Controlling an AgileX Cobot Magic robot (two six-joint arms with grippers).
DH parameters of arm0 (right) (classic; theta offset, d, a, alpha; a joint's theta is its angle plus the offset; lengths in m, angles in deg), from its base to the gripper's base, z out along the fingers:
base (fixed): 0 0 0 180
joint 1: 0 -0.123 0 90
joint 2: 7.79 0 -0.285 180
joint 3: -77.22 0 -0.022 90
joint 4: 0 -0.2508 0 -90
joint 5: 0 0 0.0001 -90
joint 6: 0 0.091 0 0
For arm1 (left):
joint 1: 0 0.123 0 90
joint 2: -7.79 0 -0.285 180
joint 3: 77.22 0 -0.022 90
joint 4: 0 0.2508 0 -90
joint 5: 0 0 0.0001 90
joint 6: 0 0.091 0 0
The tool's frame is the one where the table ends.
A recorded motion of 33 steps. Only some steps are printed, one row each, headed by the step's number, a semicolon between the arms.
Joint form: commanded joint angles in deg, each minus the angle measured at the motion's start. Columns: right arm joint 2, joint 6, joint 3, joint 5, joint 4, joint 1; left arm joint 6, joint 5, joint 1, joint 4, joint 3, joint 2.
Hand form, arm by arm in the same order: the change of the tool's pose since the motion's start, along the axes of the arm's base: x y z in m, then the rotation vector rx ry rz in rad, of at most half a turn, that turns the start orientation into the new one. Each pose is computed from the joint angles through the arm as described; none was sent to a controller.
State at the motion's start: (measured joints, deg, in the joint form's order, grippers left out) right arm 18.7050 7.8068 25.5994 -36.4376 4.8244 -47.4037; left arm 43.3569 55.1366 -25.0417 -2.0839 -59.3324 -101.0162
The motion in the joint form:
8: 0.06 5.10 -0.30 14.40 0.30 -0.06; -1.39 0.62 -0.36 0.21 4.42 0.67
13: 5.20 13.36 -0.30 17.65 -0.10 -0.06; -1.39 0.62 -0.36 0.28 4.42 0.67
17: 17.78 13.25 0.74 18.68 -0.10 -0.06; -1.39 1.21 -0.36 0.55 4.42 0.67
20: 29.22 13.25 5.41 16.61 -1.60 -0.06; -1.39 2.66 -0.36 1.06 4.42 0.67
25: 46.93 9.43 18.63 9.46 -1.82 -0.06; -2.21 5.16 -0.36 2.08 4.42 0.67
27: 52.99 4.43 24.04 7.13 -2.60 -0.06; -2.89 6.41 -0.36 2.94 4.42 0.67
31: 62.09 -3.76 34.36 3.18 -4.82 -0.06; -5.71 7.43 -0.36 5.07 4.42 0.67
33: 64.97 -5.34 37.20 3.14 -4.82 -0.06; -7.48 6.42 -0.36 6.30 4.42 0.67
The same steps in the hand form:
8: 0.0038 0.0065 0.0199 0.2335 -0.1119 -0.0054; -0.0181 0.0067 -0.0122 0.0367 0.0678 0.0153
13: 0.0150 0.0196 0.0173 0.3096 0.0132 -0.0472; -0.0180 0.0068 -0.0122 0.0376 0.0674 0.0146
17: 0.0409 0.0480 0.0003 0.1698 0.1316 -0.0647; -0.0187 0.0075 -0.0121 0.0452 0.0751 0.0114
20: 0.0643 0.0743 -0.0054 0.0700 0.2502 -0.0877; -0.0205 0.0091 -0.0118 0.0622 0.0949 0.0054
25: 0.1084 0.1218 -0.0018 -0.1228 0.3426 -0.0811; -0.0235 0.0120 -0.0111 0.0951 0.1277 0.0082
27: 0.1252 0.1408 -0.0009 -0.2045 0.3361 -0.0384; -0.0247 0.0140 -0.0107 0.1168 0.1414 0.0110
31: 0.1529 0.1735 0.0061 -0.2952 0.3143 0.0401; -0.0248 0.0173 -0.0103 0.1575 0.1406 0.0384
33: 0.1625 0.1840 0.0059 -0.3117 0.2994 0.0567; -0.0226 0.0181 -0.0106 0.1677 0.1146 0.0566

